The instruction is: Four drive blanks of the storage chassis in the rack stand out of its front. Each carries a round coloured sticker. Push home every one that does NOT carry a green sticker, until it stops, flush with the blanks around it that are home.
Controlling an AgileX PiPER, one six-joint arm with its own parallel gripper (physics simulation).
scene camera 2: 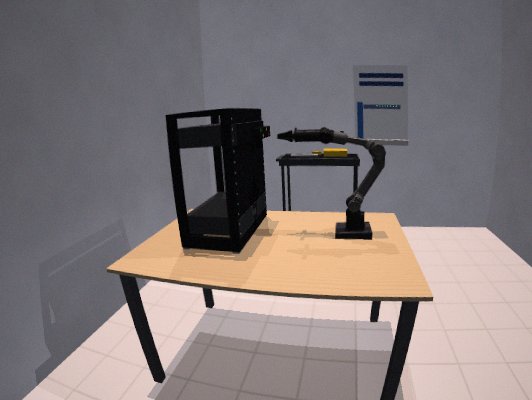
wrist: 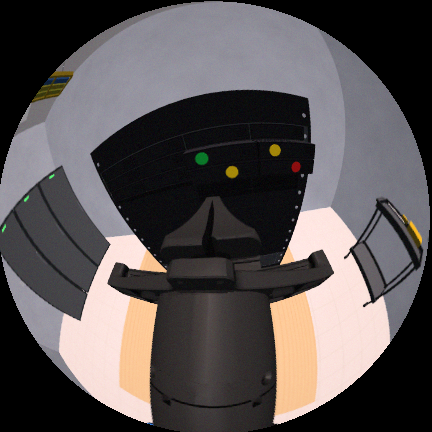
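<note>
The black rack (scene camera 2: 229, 185) (wrist: 240, 107) stands on the table. Near the top of its front, four black blanks stand out, also seen edge-on in the scene view. In the wrist view the upper left blank has a green sticker (wrist: 201, 158), the lower left one a yellow sticker (wrist: 231, 172), the upper right one a yellow sticker (wrist: 274, 150), and the lower right one a red sticker (wrist: 296, 167). My gripper (scene camera 2: 279, 136) (wrist: 213, 204) is shut and empty. Its tips are in front of the blanks, with a small gap, and show below the lower left yellow sticker in the wrist view.
The table (scene camera 2: 320, 270) carries the rack and the arm's base (scene camera 2: 353, 231). A dark cart (scene camera 2: 320, 161) (wrist: 380, 272) with a yellow object (scene camera 2: 335, 152) (wrist: 412, 232) on top stands behind. Tall grey cabinets (wrist: 55, 240) stand at the left of the wrist view.
</note>
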